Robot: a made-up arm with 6 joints.
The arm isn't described. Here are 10 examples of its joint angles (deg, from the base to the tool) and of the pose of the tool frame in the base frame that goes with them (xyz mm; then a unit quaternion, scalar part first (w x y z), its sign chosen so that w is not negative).
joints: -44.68 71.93 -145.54 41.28 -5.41 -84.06
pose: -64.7 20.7 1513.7 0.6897 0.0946 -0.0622 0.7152
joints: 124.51 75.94 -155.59 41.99 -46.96 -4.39
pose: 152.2 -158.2 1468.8 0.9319 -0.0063 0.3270 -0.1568
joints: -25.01 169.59 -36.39 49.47 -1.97 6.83
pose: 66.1 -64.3 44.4 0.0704 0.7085 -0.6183 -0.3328
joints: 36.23 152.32 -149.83 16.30 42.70 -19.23
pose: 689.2 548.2 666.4 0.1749 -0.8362 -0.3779 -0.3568
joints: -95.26 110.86 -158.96 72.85 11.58 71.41
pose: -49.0 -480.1 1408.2 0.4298 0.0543 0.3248 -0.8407
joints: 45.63 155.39 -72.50 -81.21 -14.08 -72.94
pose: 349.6 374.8 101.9 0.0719 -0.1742 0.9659 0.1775
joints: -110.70 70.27 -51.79 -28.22 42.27 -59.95
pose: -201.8 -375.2 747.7 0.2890 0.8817 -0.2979 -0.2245
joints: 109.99 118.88 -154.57 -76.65 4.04 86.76
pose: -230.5 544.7 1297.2 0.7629 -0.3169 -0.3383 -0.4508
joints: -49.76 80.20 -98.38 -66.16 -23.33 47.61
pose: 314.2 -305.4 1230.2 0.4005 0.5284 0.0045 0.7486
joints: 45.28 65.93 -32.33 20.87 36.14 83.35
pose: 207.2 237.7 629.1 0.2711 -0.8661 0.4144 0.0674
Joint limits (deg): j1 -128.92..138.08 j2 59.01..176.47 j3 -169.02..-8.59 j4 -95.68..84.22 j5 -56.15..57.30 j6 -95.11..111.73
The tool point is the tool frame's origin. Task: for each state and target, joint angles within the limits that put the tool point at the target. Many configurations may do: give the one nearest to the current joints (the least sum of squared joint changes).
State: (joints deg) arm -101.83 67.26 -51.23 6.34 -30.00 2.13
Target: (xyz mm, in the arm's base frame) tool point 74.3 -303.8 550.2
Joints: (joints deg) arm -75.53 64.58 -8.75 -1.15 -23.24 1.05
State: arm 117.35 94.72 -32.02 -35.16 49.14 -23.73
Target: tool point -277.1 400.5 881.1
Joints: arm 126.95 79.68 -72.19 -36.86 36.14 -22.49
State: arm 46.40 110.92 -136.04 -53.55 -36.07 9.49
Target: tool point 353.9 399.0 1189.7
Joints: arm 38.09 102.45 -116.97 -59.22 -47.69 10.39
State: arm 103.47 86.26 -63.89 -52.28 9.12 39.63
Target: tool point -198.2 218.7 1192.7
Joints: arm 122.62 59.15 -78.37 -51.64 -1.49 40.24
